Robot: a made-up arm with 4 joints. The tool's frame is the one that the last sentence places.
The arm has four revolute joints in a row. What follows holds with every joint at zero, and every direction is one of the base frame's.
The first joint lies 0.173 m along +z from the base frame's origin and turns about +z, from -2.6 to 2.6 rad.
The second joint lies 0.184 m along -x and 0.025 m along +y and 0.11 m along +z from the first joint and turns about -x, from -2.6 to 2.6 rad.
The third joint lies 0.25 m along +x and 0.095 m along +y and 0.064 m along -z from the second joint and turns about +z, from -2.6 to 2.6 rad.
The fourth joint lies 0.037 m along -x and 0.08 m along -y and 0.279 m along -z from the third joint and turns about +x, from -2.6 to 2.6 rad.
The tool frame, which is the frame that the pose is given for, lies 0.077 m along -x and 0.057 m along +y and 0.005 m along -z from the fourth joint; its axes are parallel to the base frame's.
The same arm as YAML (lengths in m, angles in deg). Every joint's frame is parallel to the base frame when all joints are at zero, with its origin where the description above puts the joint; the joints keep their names.
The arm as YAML. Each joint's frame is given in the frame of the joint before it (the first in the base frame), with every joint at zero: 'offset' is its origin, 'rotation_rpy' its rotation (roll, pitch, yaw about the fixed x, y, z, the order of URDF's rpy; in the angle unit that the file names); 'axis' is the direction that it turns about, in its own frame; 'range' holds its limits. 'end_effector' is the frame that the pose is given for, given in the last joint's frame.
length_unit: m
angle_unit: deg
chain:
  - id: joint 1
    offset: [0.0, 0.0, 0.173]
    rotation_rpy: [0.0, 0.0, 0.0]
    axis: [0.0, 0.0, 1.0]
    range: [-148.97, 148.97]
  - id: joint 2
    offset: [-0.184, 0.025, 0.11]
    rotation_rpy: [0.0, 0.0, 0.0]
    axis: [-1.0, 0.0, 0.0]
    range: [-148.97, 148.97]
  - id: joint 3
    offset: [0.25, 0.095, -0.064]
    rotation_rpy: [0.0, 0.0, 0.0]
    axis: [0.0, 0.0, 1.0]
    range: [-148.97, 148.97]
  - id: joint 4
    offset: [-0.037, -0.08, -0.279]
    rotation_rpy: [0.0, 0.0, 0.0]
    axis: [1.0, 0.0, 0.0]
    range: [-148.97, 148.97]
end_effector:
  offset: [-0.077, 0.057, -0.005]
  rotation_rpy: [0.0, 0.0, 0.0]

